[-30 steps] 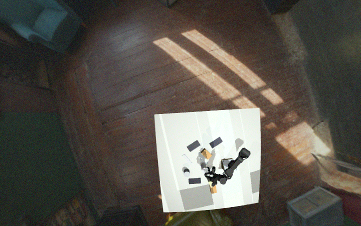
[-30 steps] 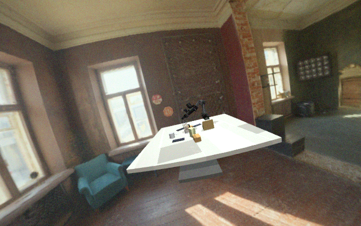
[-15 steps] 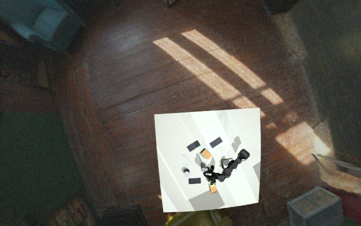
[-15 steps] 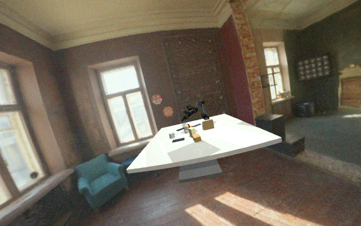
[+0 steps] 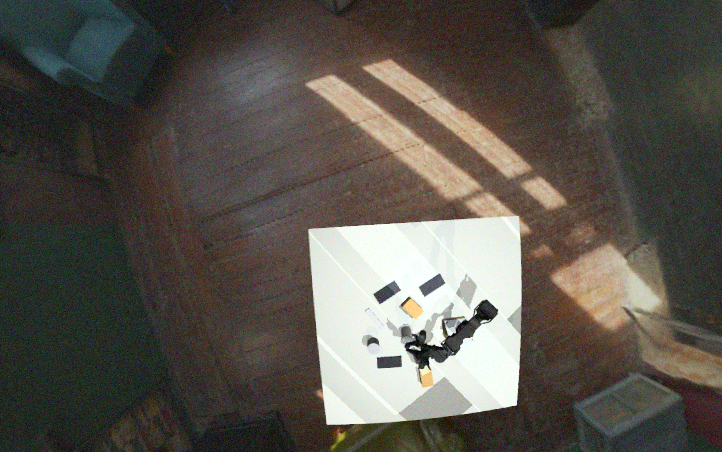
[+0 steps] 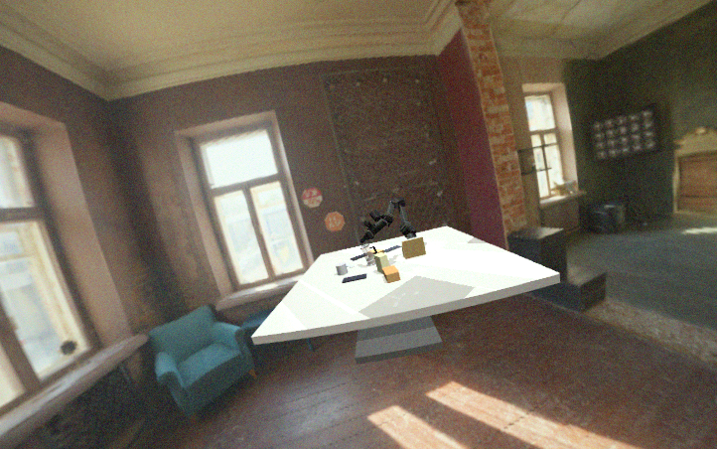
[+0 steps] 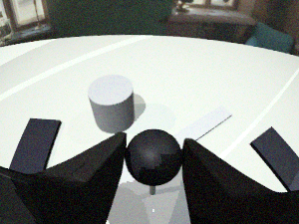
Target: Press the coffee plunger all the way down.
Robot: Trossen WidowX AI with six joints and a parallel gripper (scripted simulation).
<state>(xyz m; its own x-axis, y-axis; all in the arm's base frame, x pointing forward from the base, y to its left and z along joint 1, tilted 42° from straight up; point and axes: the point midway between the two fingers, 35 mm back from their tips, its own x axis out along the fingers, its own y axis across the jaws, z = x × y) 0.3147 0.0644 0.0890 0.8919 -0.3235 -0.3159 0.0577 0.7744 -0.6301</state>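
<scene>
Right now the coffee plunger is 7 cm below my gripper tip and 2 cm behind it. The rest, counted from my gripper tip: coffee press 9 cm below, 4 cm behind, 1 cm to the left; grey cylinder 17 cm ahead, 15 cm below, 6 cm to the left.
</scene>
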